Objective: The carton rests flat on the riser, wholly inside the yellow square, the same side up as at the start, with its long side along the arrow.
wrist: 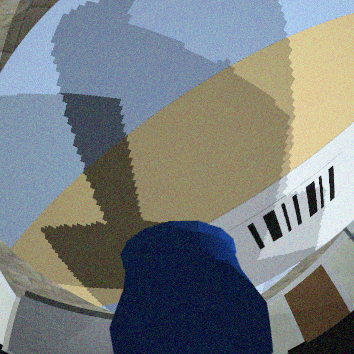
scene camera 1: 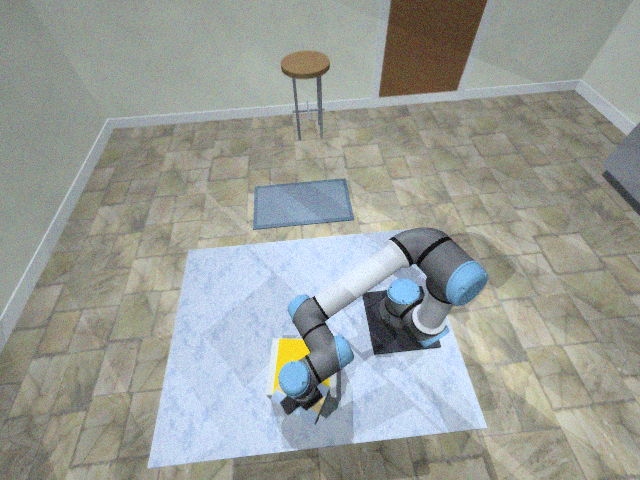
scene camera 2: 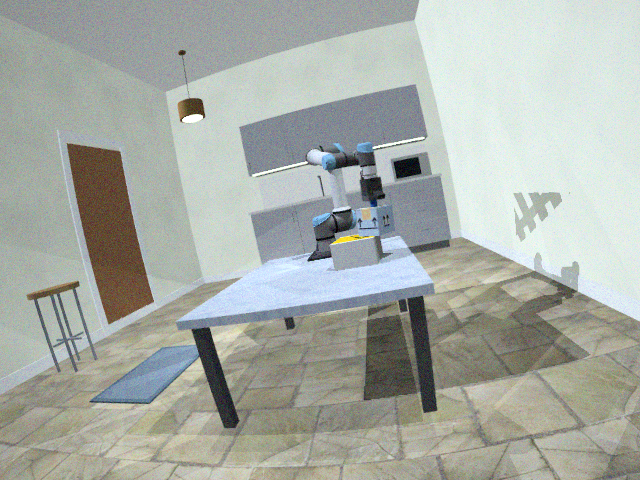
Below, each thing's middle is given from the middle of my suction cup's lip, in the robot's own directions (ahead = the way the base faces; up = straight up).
The carton (scene camera 2: 372, 221) is 30 mm ahead of my suction cup and 70 mm below it. From my suction cup the other things lie so: riser (scene camera 2: 352, 251): 40 mm ahead, 110 mm to the right, 200 mm below.
